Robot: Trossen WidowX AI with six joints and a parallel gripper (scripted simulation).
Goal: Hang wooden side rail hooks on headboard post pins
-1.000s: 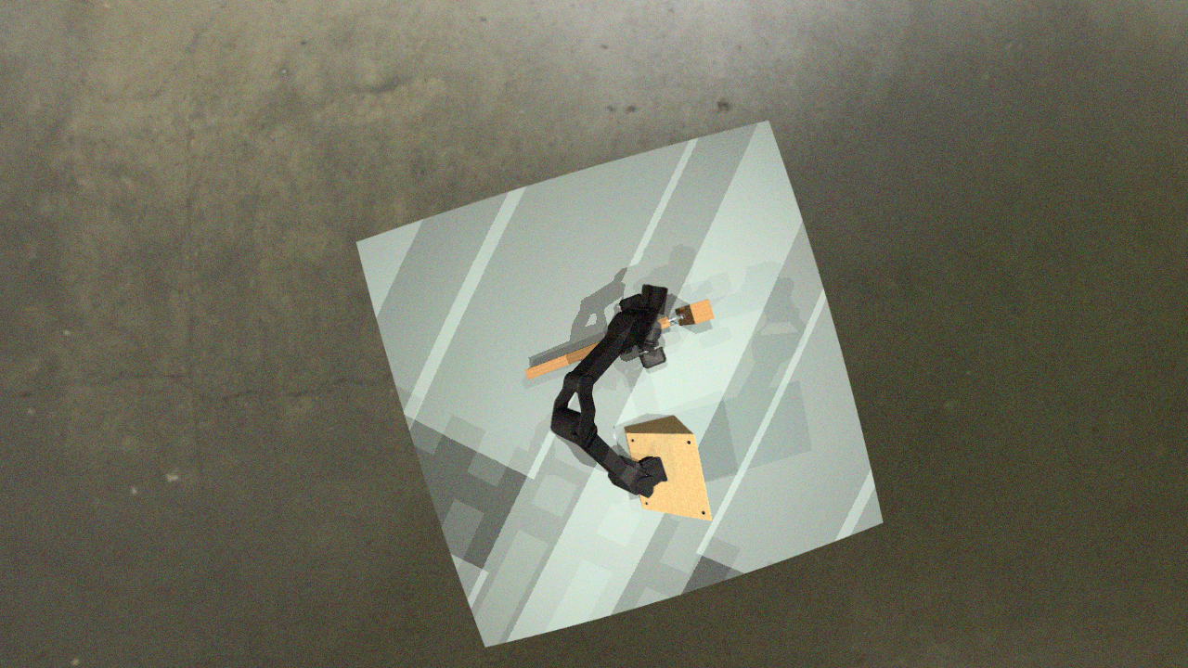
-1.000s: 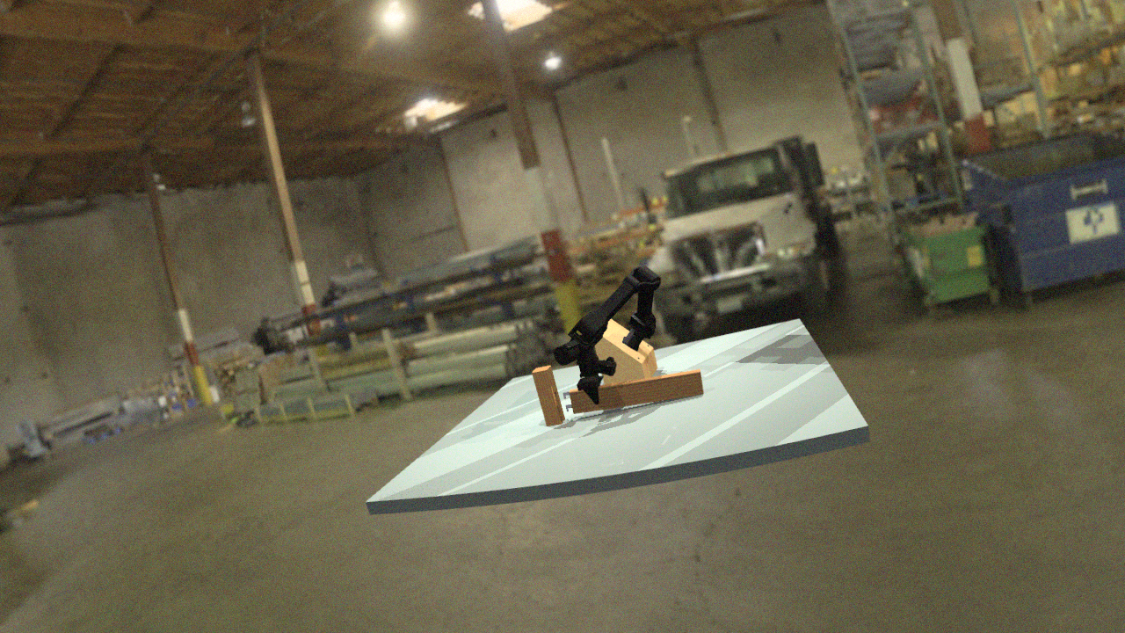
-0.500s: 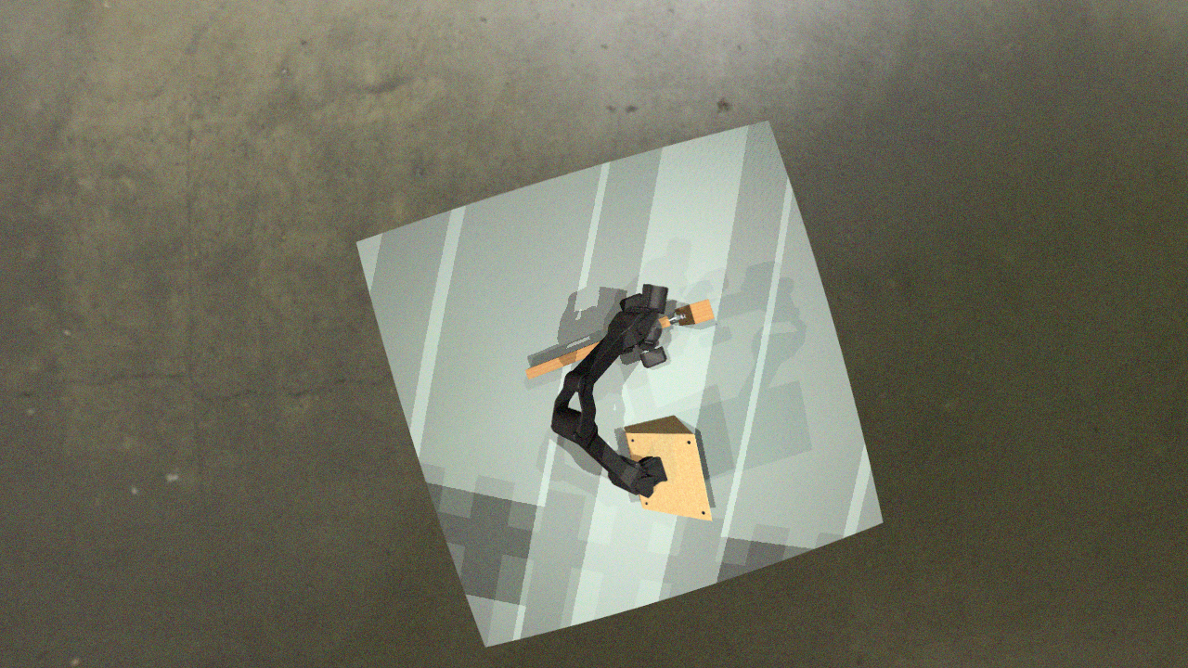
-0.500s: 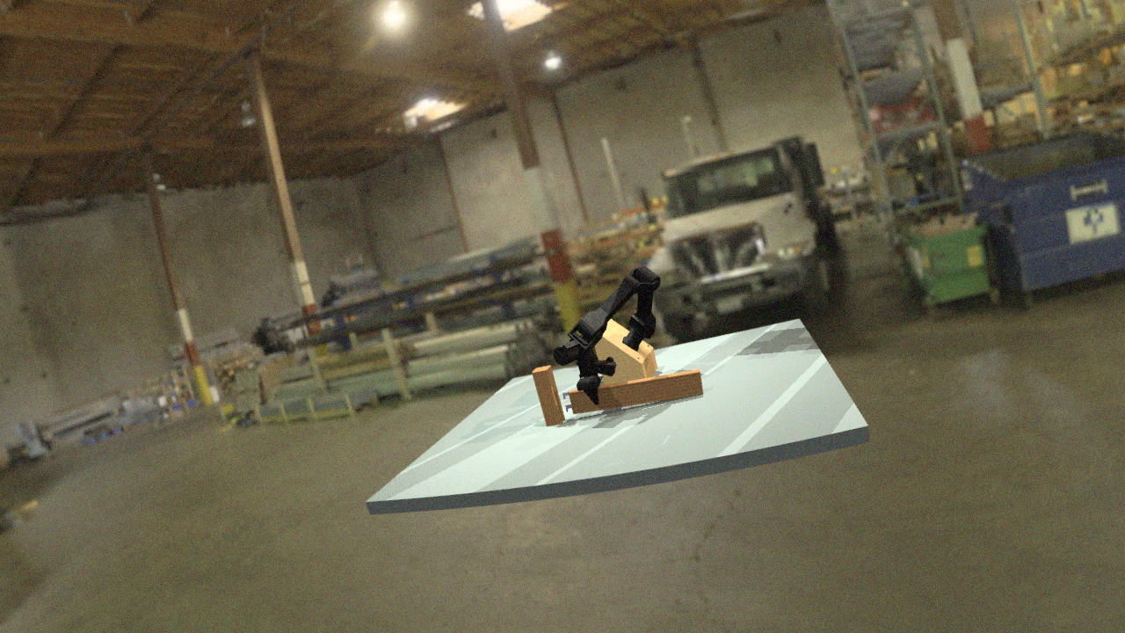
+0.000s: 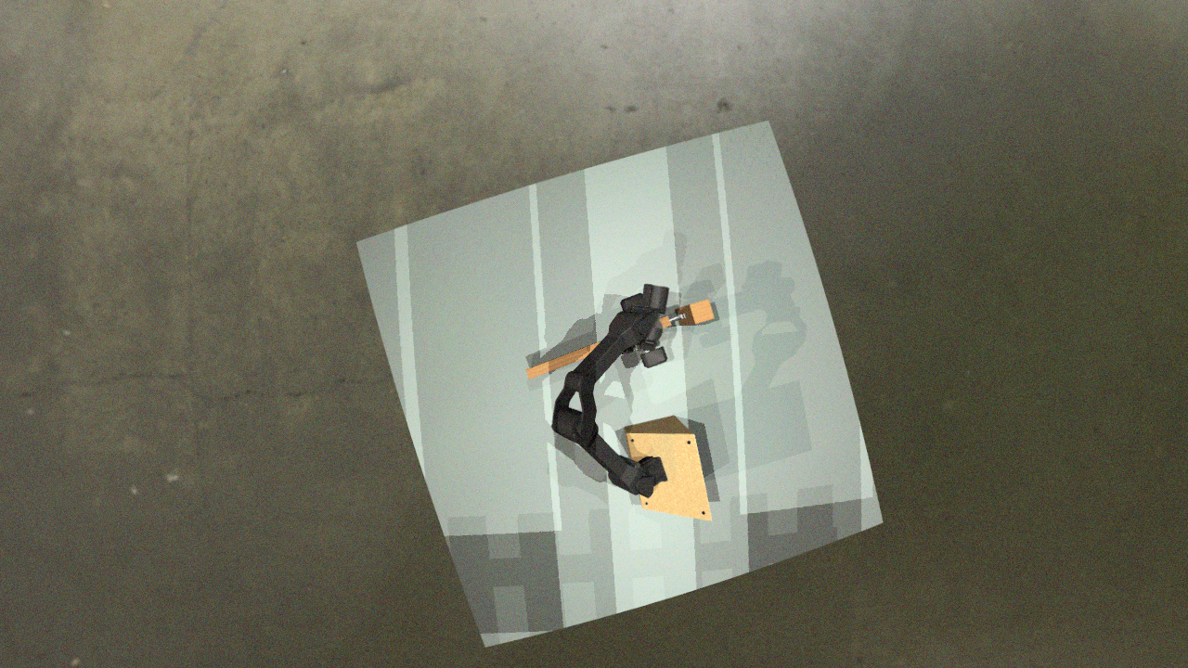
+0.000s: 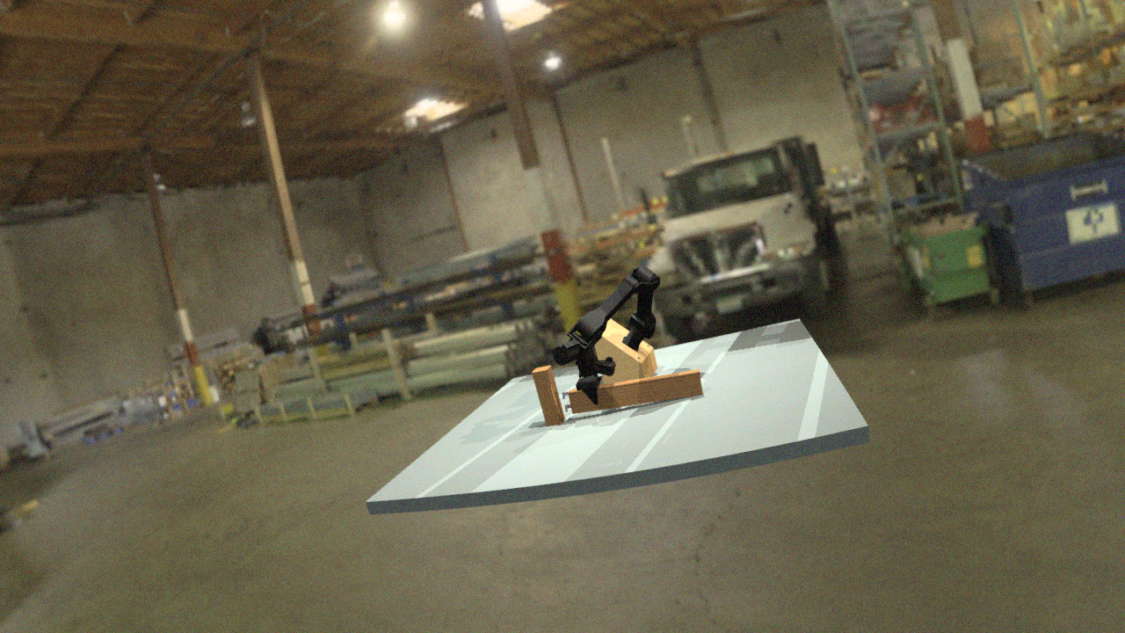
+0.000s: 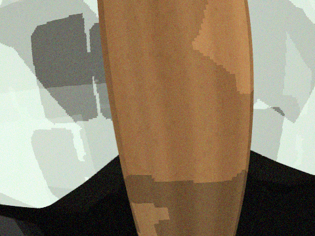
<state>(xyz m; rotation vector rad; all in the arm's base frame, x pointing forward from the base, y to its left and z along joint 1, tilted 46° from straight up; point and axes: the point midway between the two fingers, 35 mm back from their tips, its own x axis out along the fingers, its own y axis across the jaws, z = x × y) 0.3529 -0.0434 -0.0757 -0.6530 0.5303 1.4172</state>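
Right now my gripper tip is 140 mm to the left of the headboard post and 40 mm below it.
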